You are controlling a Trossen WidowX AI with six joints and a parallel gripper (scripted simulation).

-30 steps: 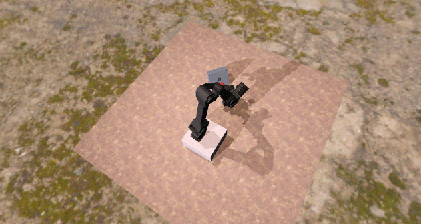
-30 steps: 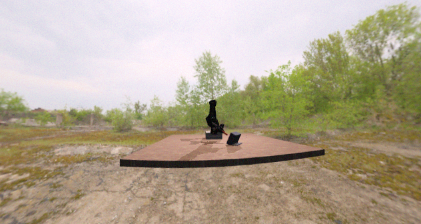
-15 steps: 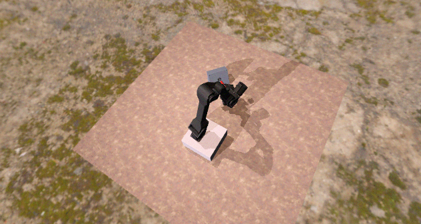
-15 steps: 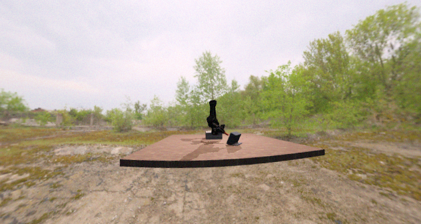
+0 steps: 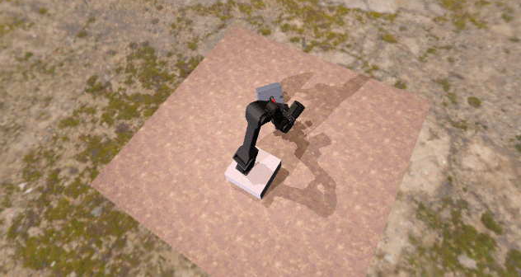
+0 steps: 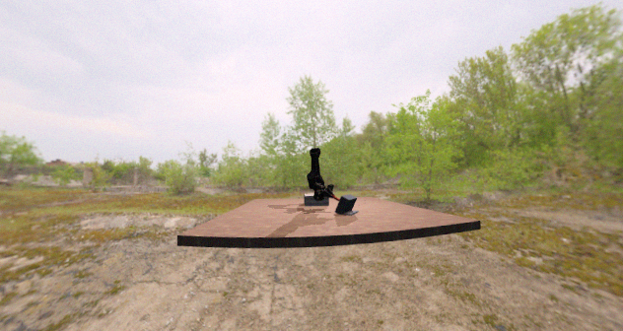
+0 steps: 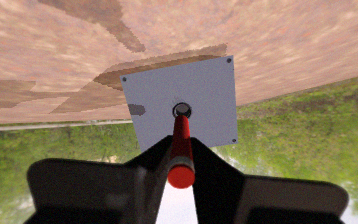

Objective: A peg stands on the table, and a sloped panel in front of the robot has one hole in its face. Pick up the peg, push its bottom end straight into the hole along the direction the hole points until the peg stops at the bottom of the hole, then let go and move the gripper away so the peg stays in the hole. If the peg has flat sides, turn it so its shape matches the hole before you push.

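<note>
Right now the grey sloped panel is 70 mm to the left of my gripper tip, 50 mm ahead of it and 40 mm below it. Also, from my gripper tip: red round peg (10 mm to the right, 10 mm behind, 10 mm above).
</note>
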